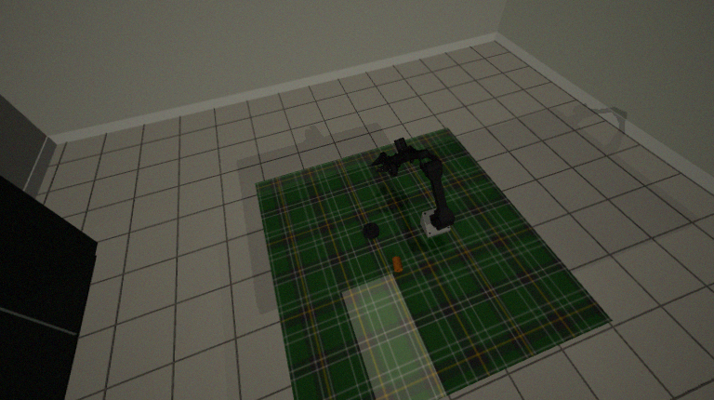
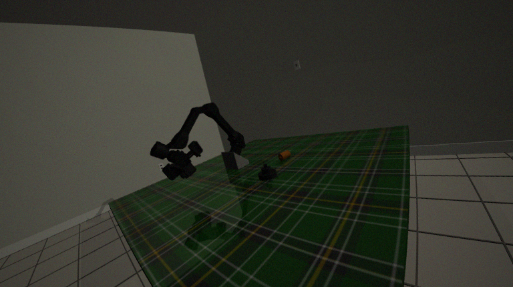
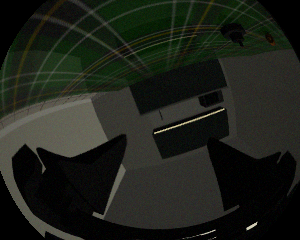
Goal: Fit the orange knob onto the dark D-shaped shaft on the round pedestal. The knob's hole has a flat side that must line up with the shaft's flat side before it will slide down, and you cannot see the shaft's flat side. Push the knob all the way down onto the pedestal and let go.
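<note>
My gripper tip is 48 cm to the right of the orange knob, 15 cm above it and 10 cm short of it. Round my gripper tip: D-shaped shaft 26 cm to the left, 14 cm below, 14 cm ahead.
</note>
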